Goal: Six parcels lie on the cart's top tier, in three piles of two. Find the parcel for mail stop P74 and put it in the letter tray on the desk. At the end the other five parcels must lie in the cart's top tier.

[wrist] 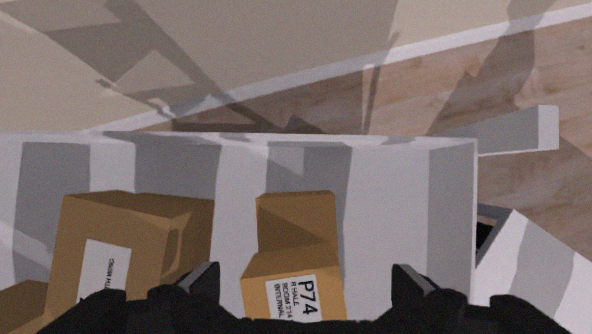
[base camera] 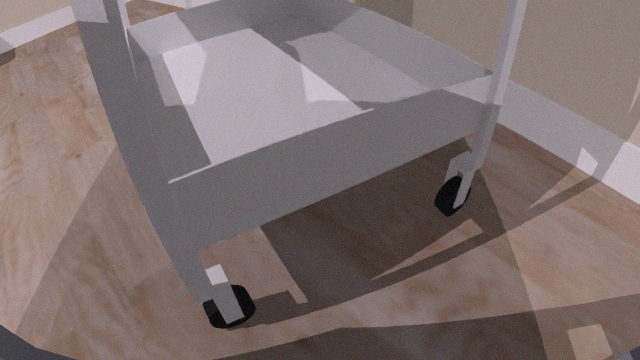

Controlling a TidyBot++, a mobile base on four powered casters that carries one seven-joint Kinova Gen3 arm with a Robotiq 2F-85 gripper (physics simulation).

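Frame: origin at the arm's base, x right, y ahead, z up, level; metres.
Where they show: gripper, fingertip midpoint: (wrist: 305, 282).
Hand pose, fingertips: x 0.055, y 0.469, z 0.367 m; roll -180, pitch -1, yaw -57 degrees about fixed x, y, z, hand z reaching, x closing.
Observation:
After its pixels a point has its place.
The parcel labelled P74 (wrist: 300, 300) {x 0.046, y 0.466, z 0.368 m} lies on another brown parcel (wrist: 295, 215) {x 0.074, y 0.488, z 0.318 m}, near the right end of the cart's top tier (wrist: 387, 210) {x 0.112, y 0.424, z 0.266 m} in the wrist view. Its near end is hidden by the gripper body. My gripper (wrist: 305, 282) {x 0.055, y 0.469, z 0.367 m} is open above this pile, with one finger on each side of the P74 parcel in the view. To the left is a larger brown parcel (wrist: 145, 225) {x 0.033, y 0.552, z 0.366 m}, its white label partly hidden. Part of another parcel (wrist: 22, 305) {x -0.097, y 0.619, z 0.308 m} shows at the lower left corner. The desk's letter tray does not show.
The base camera shows the cart's lower tier (base camera: 325, 160) {x 0.000, y 0.311, z -0.228 m}, with a front caster (base camera: 230, 307) {x -0.085, y 0.247, z -0.348 m} and another caster (base camera: 452, 195) {x 0.152, y 0.400, z -0.353 m}. A wall (wrist: 250, 40) {x 0.255, y 0.718, z -0.052 m} stands behind the cart. A light grey piece (wrist: 547, 127) {x 0.178, y 0.417, z 0.384 m} sticks out beyond the tier's right end.

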